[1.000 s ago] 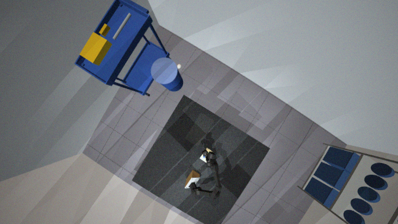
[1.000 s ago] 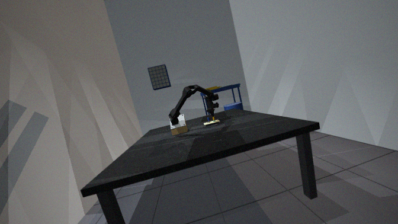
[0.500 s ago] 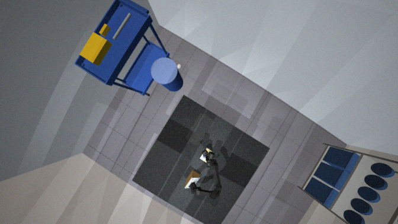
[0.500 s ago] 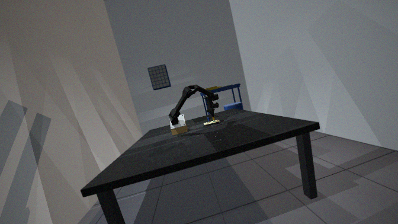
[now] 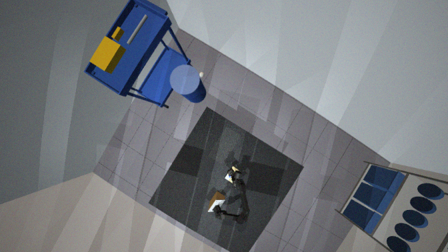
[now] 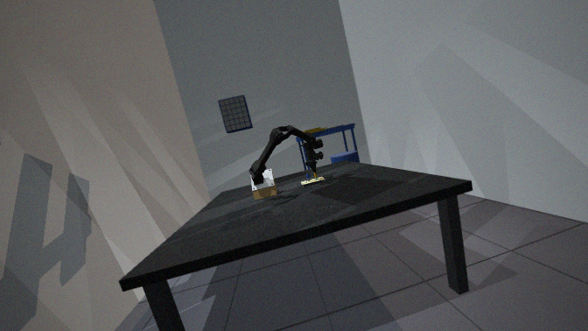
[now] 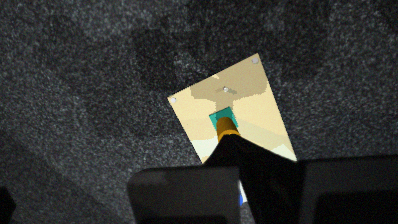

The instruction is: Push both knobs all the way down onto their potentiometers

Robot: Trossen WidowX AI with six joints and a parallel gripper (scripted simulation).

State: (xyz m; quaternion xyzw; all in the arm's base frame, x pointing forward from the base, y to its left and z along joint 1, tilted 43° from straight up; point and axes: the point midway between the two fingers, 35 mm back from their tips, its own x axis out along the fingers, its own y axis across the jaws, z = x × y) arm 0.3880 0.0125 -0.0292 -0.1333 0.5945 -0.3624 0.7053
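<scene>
Right now the orange knob is 20 mm below my gripper tip. Round my gripper tip: blue knob: 50 mm behind, 20 mm to the left, 10 mm below.
</scene>
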